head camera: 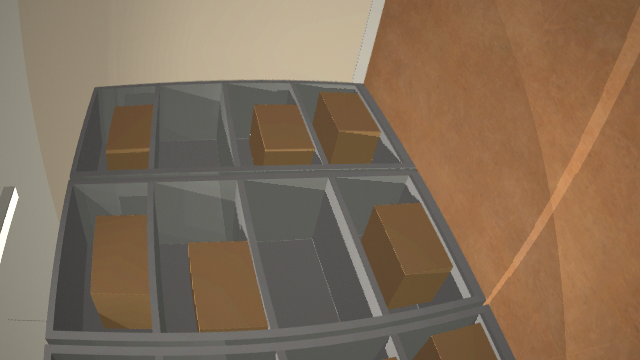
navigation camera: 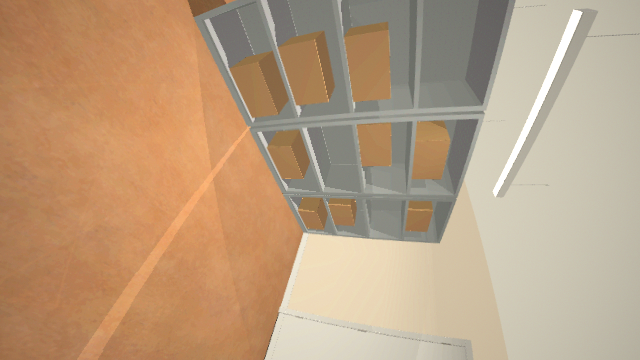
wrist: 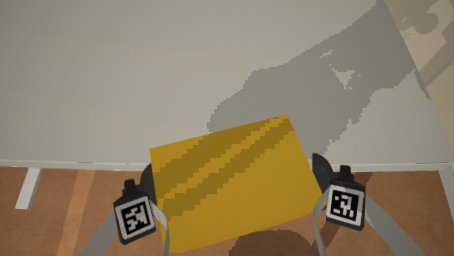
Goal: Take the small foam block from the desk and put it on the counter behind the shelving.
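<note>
The yellow foam block is in the wrist view, between the two dark fingertips, tilted a little. My gripper is shut on it, one fingertip at its left side and one at its right. The block is above the near edge of the grey desk, with brown floor showing below that edge. The grey shelving fills much of the head view and the upper middle of the navigation view. The counter behind the shelving cannot be made out in these views.
Brown boxes stand in several shelf compartments. Brown floor lies beside the shelving. A white door or panel shows at the bottom of the navigation view. A desk leg stands at the left in the wrist view.
</note>
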